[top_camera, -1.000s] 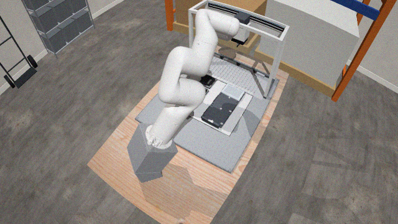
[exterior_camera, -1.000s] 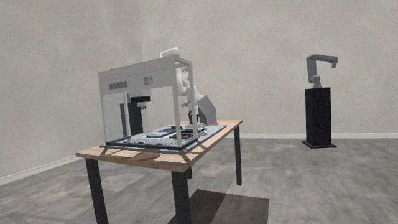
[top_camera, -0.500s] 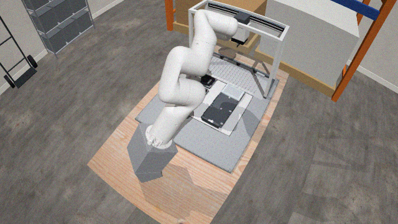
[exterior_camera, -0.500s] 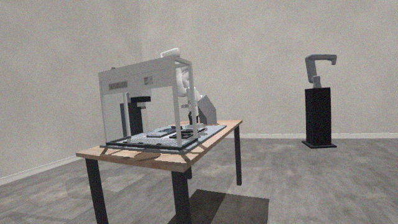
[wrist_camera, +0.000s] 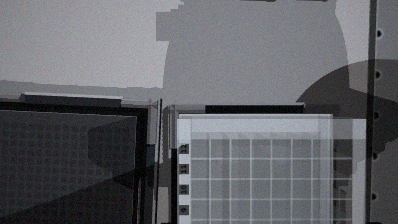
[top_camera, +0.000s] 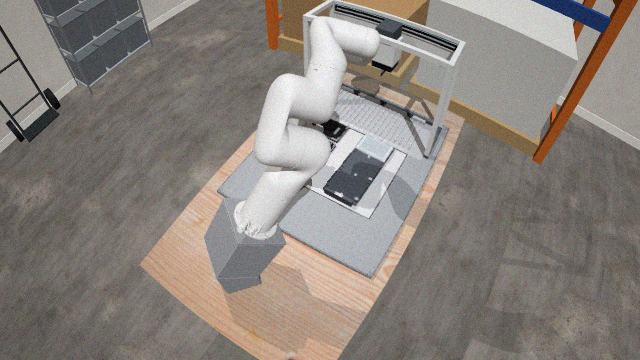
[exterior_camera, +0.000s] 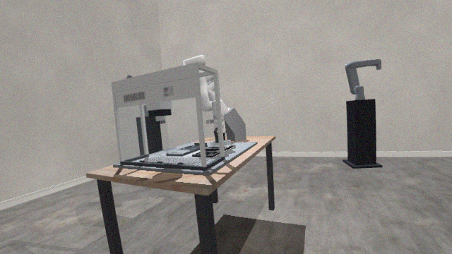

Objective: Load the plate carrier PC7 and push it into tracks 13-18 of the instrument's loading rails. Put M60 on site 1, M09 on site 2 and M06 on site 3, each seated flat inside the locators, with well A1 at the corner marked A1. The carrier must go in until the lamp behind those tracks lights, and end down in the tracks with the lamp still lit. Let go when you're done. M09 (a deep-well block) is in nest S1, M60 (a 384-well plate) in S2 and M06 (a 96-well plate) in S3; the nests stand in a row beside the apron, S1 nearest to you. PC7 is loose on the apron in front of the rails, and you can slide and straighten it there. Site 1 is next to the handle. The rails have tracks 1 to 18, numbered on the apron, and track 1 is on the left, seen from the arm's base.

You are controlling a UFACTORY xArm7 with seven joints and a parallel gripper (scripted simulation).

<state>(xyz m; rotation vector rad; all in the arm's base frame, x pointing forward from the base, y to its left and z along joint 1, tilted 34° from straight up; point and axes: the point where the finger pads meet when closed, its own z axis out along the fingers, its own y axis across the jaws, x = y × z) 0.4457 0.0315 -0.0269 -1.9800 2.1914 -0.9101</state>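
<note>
Now: the 96-well plate M06 20 mm below my hand. The rest, counted from my hand: dark plate carrier PC7: 230 mm to the right, 60 mm ahead, 40 mm below; white apron: 150 mm to the right, 70 mm ahead, 60 mm below; deep-well block M09: 100 mm ahead, 40 mm below, 30 mm to the right.
</note>
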